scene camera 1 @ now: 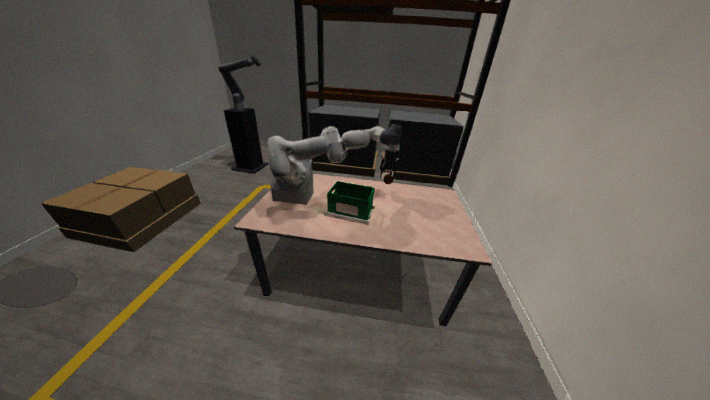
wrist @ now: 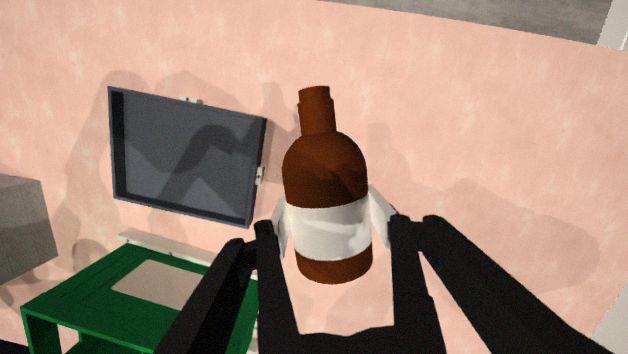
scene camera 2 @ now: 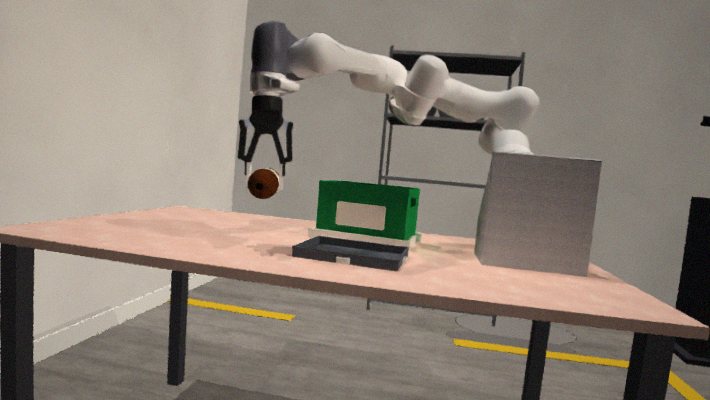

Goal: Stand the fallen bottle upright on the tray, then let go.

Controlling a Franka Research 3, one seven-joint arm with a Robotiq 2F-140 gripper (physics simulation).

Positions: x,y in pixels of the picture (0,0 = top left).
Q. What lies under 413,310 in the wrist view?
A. The gripper.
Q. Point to a brown bottle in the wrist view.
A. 324,172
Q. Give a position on a brown bottle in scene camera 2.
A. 263,183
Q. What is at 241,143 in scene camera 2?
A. The gripper.
